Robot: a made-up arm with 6 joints.
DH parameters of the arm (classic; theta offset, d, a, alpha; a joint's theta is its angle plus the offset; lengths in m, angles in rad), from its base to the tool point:
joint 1: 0 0.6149 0.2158 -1.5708
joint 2: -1.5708 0 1.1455 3.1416
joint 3: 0 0 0.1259 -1.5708
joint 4: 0 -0.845 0 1.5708
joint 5: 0 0 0 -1.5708
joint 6: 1.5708 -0.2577 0 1.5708
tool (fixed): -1.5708 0 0 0
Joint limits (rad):
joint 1: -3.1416..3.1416
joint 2: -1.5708..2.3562
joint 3: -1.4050..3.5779
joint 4: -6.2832..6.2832
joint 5: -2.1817..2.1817
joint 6: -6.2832..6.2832
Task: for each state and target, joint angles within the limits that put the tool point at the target. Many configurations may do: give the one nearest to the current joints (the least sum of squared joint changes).
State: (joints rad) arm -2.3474 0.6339 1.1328 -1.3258 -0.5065 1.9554
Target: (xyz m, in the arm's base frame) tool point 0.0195 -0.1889 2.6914
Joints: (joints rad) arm -2.4096 -0.3561 0.8647 -1.2022 -0.6928 1.9554
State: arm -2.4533 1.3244 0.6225 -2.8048 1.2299 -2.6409
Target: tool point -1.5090 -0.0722 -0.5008
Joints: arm -3.0311 1.7398 0.4477 -2.7405 1.2258 -2.6409
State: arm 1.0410 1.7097 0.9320 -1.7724 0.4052 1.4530
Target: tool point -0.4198 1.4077 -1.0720
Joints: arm 1.9044 2.1498 0.7471 -1.7907 0.2584 1.4530
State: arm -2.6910 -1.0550 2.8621 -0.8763 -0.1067 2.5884
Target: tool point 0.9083 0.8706 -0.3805
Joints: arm -2.3692 -1.5159 2.7881 -0.8740 -0.0521 2.5884
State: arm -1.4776 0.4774 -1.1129 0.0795 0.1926 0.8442
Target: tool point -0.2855 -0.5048 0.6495
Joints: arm -2.0880 0.1582 -1.3855 0.0505 0.1091 0.8442
